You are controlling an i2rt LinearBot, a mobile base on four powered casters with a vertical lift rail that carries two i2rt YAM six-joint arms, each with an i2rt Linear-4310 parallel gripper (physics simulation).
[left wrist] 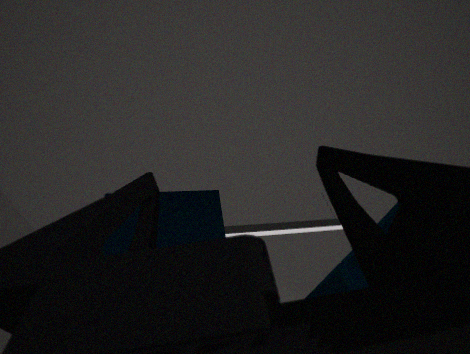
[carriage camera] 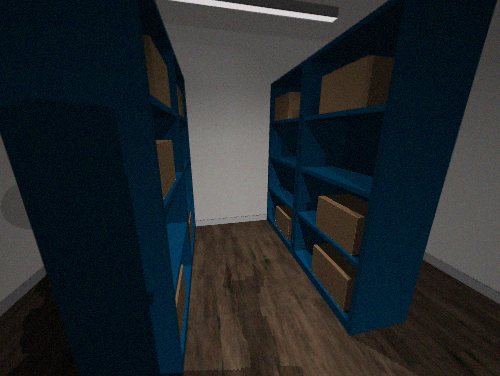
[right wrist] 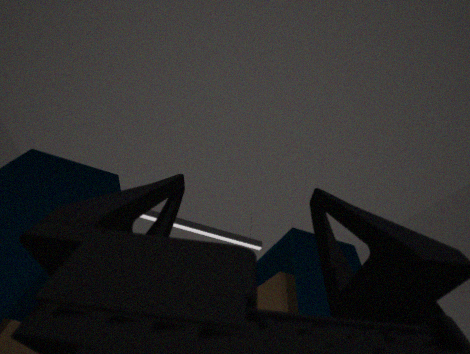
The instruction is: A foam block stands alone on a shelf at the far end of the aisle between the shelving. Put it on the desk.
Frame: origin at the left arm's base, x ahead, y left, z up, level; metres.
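Seen in the pictures: left gripper, fingertip midpoint: (left wrist: 237, 168); right gripper, fingertip midpoint: (right wrist: 247, 188).
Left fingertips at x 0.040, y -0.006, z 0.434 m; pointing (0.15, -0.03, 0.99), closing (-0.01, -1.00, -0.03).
A point is followed by its place in that frame.
The foam block and the desk do not show in these views. The blue shelving on the left (carriage camera: 135, 200) @[x 0.679, y 0.116, z 0.150 m] stands close, with its dark end panel toward me. The blue shelving on the right (carriage camera: 395, 175) @[x 0.931, y -1.123, z 0.197 m] stands across the aisle. Some far compartments are dark or seen at a steep angle, so their contents are hard to tell. My left gripper (left wrist: 237, 168) @[x 0.040, y -0.006, z 0.434 m] is open with no object between its fingers, pointing up toward the ceiling. My right gripper (right wrist: 247, 188) @[x 0.044, y -0.631, z 0.433 m] is open with no object between its fingers, also pointing up.
The wood floor (carriage camera: 230, 300) @[x 1.210, y -0.202, z -0.896 m] of the aisle runs between the shelving to a pale end wall (carriage camera: 230, 150) @[x 2.633, y -0.122, z 0.174 m]. Cardboard boxes (carriage camera: 340, 225) @[x 1.165, y -0.991, z -0.211 m] (carriage camera: 332, 277) @[x 1.172, y -0.990, z -0.652 m] (carriage camera: 350, 85) @[x 1.250, y -0.974, z 0.694 m] stand on the right shelving, and others (carriage camera: 165, 165) @[x 0.969, y 0.098, z 0.244 m] on the left. A ceiling light (carriage camera: 280, 11) @[x 1.491, y -0.559, z 1.181 m] (left wrist: 290, 231) @[x 1.482, y -0.440, z 1.181 m] (right wrist: 215, 237) @[x 1.509, y -0.526, z 1.178 m] hangs above.
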